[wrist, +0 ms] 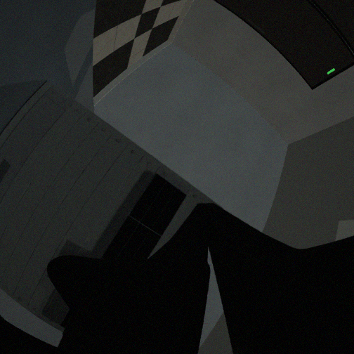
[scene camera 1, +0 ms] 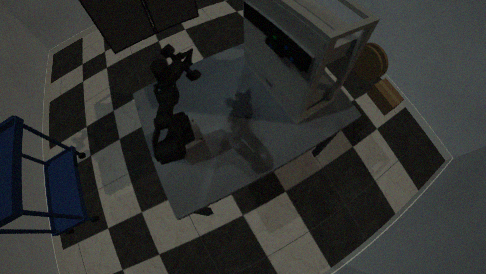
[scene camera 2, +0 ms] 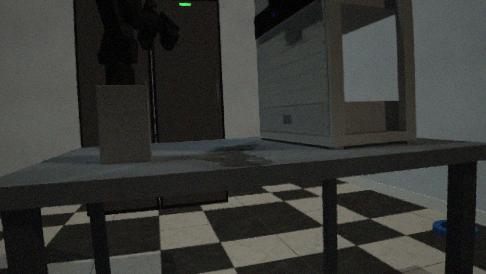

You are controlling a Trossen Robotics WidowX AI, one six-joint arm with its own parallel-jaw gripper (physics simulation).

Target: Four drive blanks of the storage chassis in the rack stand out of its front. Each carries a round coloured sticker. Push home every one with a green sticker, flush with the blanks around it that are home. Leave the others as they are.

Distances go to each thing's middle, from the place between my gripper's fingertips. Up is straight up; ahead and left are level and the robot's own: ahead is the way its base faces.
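There is the rack (scene camera 2: 300, 73), and my gripper is 45 cm short of it at the moment, 14 cm to the left of it and 10 cm above it.
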